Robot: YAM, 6 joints.
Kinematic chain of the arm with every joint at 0, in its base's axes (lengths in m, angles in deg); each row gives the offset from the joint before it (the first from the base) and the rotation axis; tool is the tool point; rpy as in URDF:
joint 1: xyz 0 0 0.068 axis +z
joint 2: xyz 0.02 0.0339 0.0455 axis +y
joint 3: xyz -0.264 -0.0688 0 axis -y
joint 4: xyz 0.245 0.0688 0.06 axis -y
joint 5: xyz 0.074 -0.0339 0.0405 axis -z
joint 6: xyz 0.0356 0 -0.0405 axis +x
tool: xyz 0 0 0 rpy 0 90 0
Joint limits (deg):
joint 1: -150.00..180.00
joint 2: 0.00..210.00
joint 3: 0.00..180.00
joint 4: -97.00..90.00
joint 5: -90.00..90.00
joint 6: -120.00..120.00
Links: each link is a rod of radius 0.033 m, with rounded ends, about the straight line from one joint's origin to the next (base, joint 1, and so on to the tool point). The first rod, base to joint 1, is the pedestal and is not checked.
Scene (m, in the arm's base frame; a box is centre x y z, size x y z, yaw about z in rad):
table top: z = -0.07
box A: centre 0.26 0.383 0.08 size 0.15 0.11 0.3 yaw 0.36
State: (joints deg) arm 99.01 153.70 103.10 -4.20 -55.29 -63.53
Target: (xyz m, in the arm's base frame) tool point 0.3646 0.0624 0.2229
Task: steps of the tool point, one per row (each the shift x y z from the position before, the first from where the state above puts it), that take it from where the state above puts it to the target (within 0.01 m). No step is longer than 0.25 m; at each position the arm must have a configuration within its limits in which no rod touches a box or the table.
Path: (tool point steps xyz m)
1: -0.1256 0.0179 0.1509
2: -0.1014 -0.0677 0.1646
3: -0.0388 -0.1299 0.1499
4: 0.0395 -0.1494 0.1116
5: 0.0475 0.1201 -0.0224
6: 0.0936 0.0988 -0.0323
7: 0.1281 0.0584 -0.0410
8: 0.1431 0.0057 -0.0481
9: 0.1338 -0.0495 -0.0526
10: 0.1018 -0.0955 -0.0549
11: 0.0533 -0.1228 -0.0542
12: -0.0011 -0.1257 -0.0508

